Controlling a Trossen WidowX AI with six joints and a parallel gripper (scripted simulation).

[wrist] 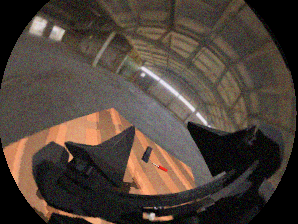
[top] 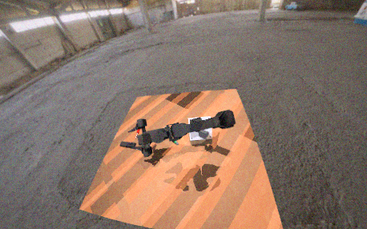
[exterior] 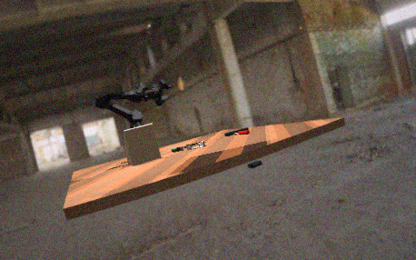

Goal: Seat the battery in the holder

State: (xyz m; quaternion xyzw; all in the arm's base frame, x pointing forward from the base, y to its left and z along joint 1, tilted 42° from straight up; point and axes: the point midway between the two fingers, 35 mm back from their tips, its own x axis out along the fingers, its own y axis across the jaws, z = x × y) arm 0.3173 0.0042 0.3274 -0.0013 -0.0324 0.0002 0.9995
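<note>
My gripper tip is now 16 cm past the battery, 20 cm to the left of it and 37 cm above it. From my gripper tip the other things lie so: red-handled screwdriver: 21 cm ahead, 35 cm to the right, 37 cm below.
</note>
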